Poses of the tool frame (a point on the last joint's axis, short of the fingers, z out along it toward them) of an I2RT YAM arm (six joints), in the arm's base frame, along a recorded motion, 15 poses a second.
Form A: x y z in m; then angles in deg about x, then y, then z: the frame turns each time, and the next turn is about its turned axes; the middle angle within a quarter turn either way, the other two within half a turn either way.
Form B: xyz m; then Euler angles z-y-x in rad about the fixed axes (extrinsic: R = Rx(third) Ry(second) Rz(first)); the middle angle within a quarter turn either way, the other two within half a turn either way. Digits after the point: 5 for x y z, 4 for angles.
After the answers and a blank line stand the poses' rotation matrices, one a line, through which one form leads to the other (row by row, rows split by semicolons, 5 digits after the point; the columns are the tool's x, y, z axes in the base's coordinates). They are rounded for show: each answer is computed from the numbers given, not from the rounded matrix.
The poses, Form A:
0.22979 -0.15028 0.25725 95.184 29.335 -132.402
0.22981 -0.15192 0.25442 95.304 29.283 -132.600
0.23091 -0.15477 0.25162 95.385 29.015 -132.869
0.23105 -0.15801 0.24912 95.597 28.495 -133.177
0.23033 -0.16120 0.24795 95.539 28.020 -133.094
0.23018 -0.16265 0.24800 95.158 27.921 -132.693
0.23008 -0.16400 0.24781 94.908 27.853 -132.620
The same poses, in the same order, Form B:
0.22979 -0.15028 0.25725 -2.3109 0.5120 1.6613
0.22981 -0.15192 0.25442 -2.3143 0.5111 1.6634
0.23091 -0.15477 0.25162 -2.3190 0.5064 1.6648
0.23105 -0.15801 0.24912 -2.3244 0.4973 1.6685
0.23033 -0.16120 0.24795 -2.3229 0.4890 1.6675
0.23018 -0.16265 0.24800 -2.3159 0.4873 1.6608
0.23008 -0.16400 0.24781 -2.3147 0.4861 1.6565

-0.58786 0.64374 0.48992; -0.26229 0.42122 -0.86820; -0.76526 -0.63888 -0.07877
-0.59038 0.64203 0.48912; -0.26161 0.42107 -0.86848; -0.76355 -0.64070 -0.08063
-0.59494 0.64093 0.48504; -0.25975 0.41777 -0.87063; -0.76064 -0.64396 -0.08207
-0.60136 0.64090 0.47708; -0.25377 0.41299 -0.87467; -0.75761 -0.64706 -0.08572
-0.60312 0.64464 0.46978; -0.24897 0.40739 -0.87866; -0.75780 -0.64690 -0.08521
-0.59914 0.64944 0.46825; -0.25014 0.40373 -0.88002; -0.76057 -0.64438 -0.07944
-0.59869 0.65061 0.46720; -0.25224 0.40047 -0.88091; -0.76023 -0.64524 -0.07564

